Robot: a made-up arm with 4 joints. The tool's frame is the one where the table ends. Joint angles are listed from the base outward.
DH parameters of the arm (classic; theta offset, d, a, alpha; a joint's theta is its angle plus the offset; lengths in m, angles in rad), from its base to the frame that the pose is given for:
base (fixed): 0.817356 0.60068 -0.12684 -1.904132
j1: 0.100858 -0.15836 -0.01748 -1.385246
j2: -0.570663 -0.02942 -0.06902 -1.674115
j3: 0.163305 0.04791 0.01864 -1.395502
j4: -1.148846 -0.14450 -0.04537 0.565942
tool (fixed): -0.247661 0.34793 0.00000 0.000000
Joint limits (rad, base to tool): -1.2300..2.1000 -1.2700..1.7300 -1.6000..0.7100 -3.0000..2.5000
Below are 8 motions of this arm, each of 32 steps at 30 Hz.
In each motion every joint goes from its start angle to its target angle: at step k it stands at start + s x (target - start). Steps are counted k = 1, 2, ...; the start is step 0. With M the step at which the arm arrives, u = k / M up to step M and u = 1 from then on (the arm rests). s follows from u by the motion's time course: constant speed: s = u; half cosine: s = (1 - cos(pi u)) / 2; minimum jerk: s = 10 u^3 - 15 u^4 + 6 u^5.
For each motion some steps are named. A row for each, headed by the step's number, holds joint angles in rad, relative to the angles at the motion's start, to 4 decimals.
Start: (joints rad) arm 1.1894 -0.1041 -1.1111 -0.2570
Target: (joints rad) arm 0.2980 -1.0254 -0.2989 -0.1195
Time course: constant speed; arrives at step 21
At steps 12, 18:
12: -0.5094 -0.5265 0.4641 0.0786
18: -0.7641 -0.7897 0.6962 0.1179

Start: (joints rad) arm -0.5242 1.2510 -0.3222 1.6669
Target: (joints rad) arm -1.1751 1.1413 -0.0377 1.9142
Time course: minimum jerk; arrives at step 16
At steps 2, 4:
2: -0.0104 -0.0018 0.0046 0.0040
4: -0.0674 -0.0114 0.0295 0.0256

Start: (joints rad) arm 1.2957 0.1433 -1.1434 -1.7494
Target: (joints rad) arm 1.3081 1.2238 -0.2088 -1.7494
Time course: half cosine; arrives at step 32
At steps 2, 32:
2: 0.0001 0.0104 0.0090 0.0000
32: 0.0124 1.0805 0.9346 0.0000

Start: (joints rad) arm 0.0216 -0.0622 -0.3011 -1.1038
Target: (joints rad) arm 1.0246 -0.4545 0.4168 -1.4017
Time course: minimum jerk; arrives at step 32
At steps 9, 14, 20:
9: 0.1396 -0.0546 0.0999 -0.0415
14: 0.3852 -0.1507 0.2757 -0.1144
20: 0.7270 -0.2843 0.5203 -0.2159

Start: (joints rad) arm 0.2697 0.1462 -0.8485 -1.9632
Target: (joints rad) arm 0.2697 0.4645 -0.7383 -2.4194
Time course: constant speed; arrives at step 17
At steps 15, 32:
15: 0.0000 0.2809 0.0972 -0.4025
32: 0.0000 0.3183 0.1102 -0.4562

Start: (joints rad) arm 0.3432 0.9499 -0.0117 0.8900
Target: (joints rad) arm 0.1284 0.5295 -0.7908 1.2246
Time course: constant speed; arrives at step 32
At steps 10, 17, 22, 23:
10: -0.0671 -0.1314 -0.2435 0.1046
17: -0.1141 -0.2233 -0.4139 0.1778
22: -0.1477 -0.2890 -0.5356 0.2300
23: -0.1544 -0.3022 -0.5600 0.2405

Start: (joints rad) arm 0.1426 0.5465 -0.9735 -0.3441
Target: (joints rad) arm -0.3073 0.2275 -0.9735 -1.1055
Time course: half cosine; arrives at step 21
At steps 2, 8, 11, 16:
2: -0.0100 -0.0071 0.0000 -0.0169
8: -0.1428 -0.1012 0.0000 -0.2416
11: -0.2418 -0.1714 0.0000 -0.4091
16: -0.3899 -0.2764 0.0000 -0.6598

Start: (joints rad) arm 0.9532 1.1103 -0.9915 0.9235
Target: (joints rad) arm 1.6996 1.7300 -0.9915 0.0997
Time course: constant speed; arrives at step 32
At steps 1, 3, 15, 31, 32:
1: 0.0233 0.0194 0.0000 -0.0257
3: 0.0700 0.0581 0.0000 -0.0772
15: 0.3499 0.2905 0.0000 -0.3862
31: 0.7231 0.6003 0.0000 -0.7981
32: 0.7464 0.6197 0.0000 -0.8238

